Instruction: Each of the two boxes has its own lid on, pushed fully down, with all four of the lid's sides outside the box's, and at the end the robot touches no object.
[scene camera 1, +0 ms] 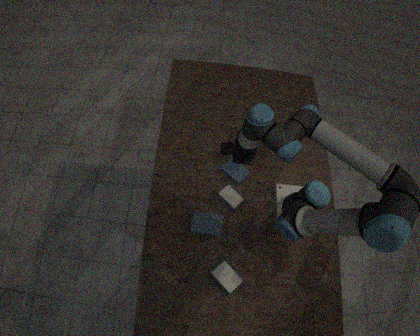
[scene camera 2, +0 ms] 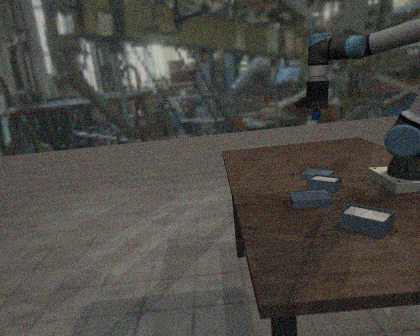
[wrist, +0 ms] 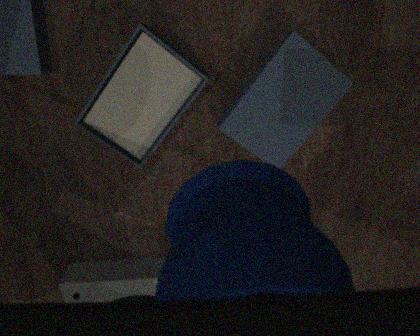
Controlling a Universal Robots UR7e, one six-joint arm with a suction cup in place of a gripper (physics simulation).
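Observation:
The smaller blue box is open, with a pale inside, and has no lid on it. A smaller blue-grey lid lies flat beside it, apart from it. The larger blue box is also open with a pale inside. A larger blue-grey lid lies between the two boxes, off to one side. My suction gripper is open and holds nothing, high above the table; the arm hides its cup in scene camera 1.
The brown table carries the boxes and lids. The arm's white base plate stands near one long edge, to the right of the boxes in scene camera 1.

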